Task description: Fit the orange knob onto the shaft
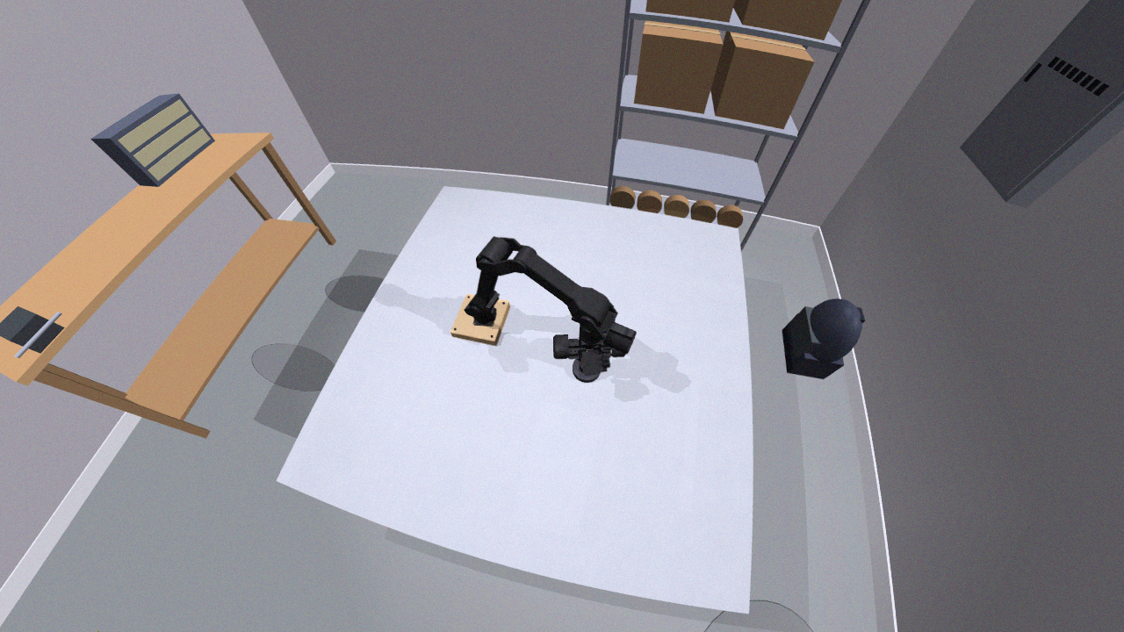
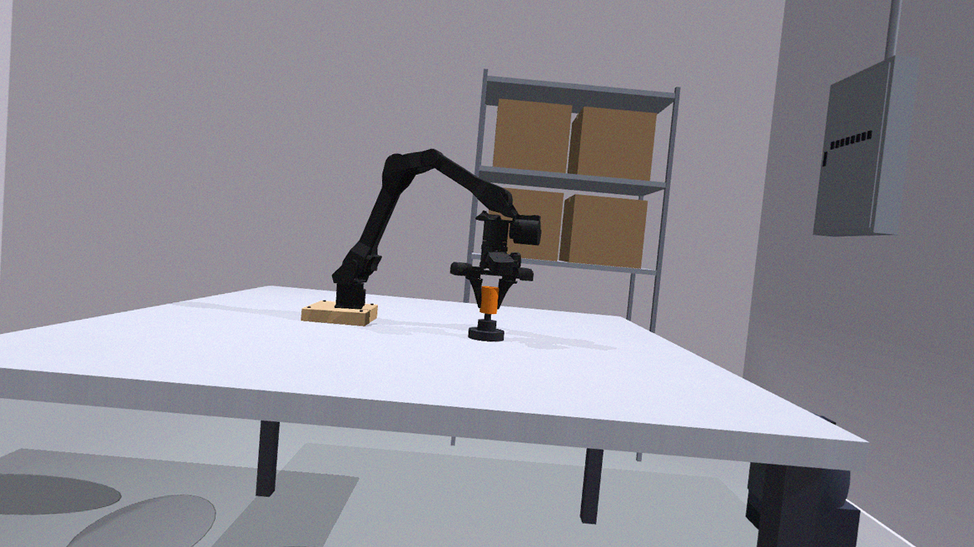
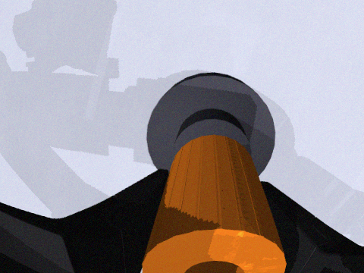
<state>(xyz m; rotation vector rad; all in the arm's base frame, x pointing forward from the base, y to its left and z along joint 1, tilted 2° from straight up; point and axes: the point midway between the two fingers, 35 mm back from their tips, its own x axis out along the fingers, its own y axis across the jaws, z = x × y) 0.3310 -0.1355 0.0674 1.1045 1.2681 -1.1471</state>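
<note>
The orange knob is 2 cm above my gripper tip. From my gripper tip the other things lie so: dark round pedestal: 4 cm below.
</note>
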